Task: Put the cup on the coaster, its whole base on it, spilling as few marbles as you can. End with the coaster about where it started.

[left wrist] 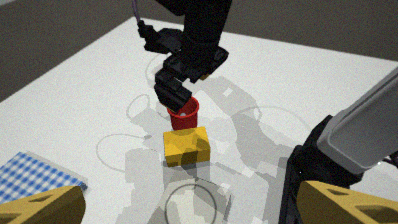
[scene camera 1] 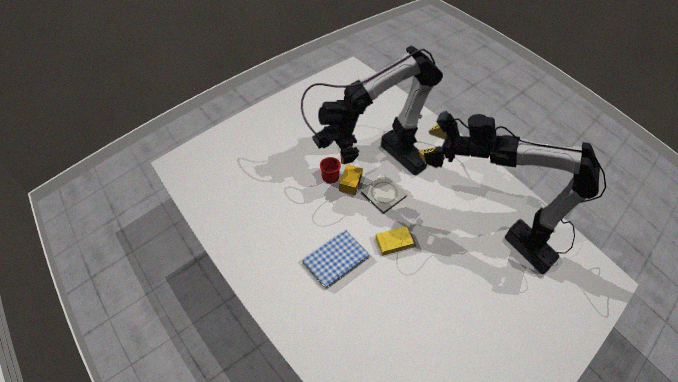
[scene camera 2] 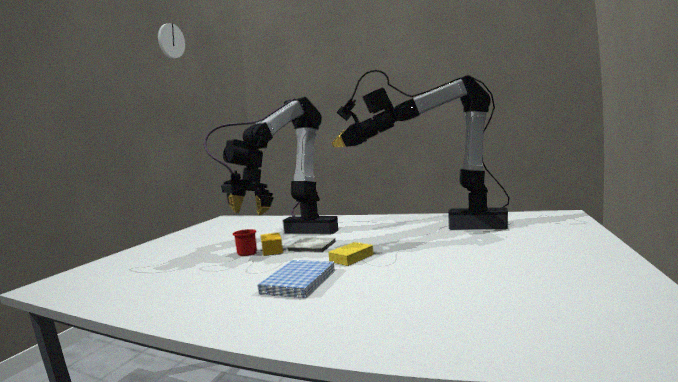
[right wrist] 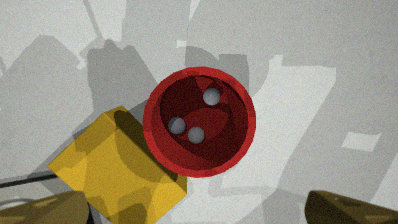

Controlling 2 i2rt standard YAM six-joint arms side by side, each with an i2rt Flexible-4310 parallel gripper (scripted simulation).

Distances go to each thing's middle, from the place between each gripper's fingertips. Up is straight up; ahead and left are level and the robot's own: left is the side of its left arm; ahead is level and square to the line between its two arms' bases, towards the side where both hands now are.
Labels:
Right now the red cup [right wrist: 229, 126] is 100 mm below my right hand [scene camera 2: 247, 214], 20 mm ahead of it and 10 mm to the right of it. The rest, counted from my right hand: orange-yellow block [left wrist: 186, 146] 110 mm below, 60 mm to the left, 10 mm behind; square coaster [scene camera 1: 383, 193] 180 mm to the left, 130 mm below, 60 mm behind; yellow sponge [scene camera 1: 399, 239] 340 mm to the left, 120 mm below, 60 mm ahead.
Right now the square coaster is 310 mm below my left hand [scene camera 1: 424, 142], 90 mm to the right of it and 50 mm ahead of it. From my left hand the other things lie so: orange-yellow block (290 mm below, 210 mm to the right, 90 mm ahead); red cup (290 mm to the right, 280 mm below, 130 mm ahead); yellow sponge (300 mm below, 170 mm ahead, 60 mm to the left).

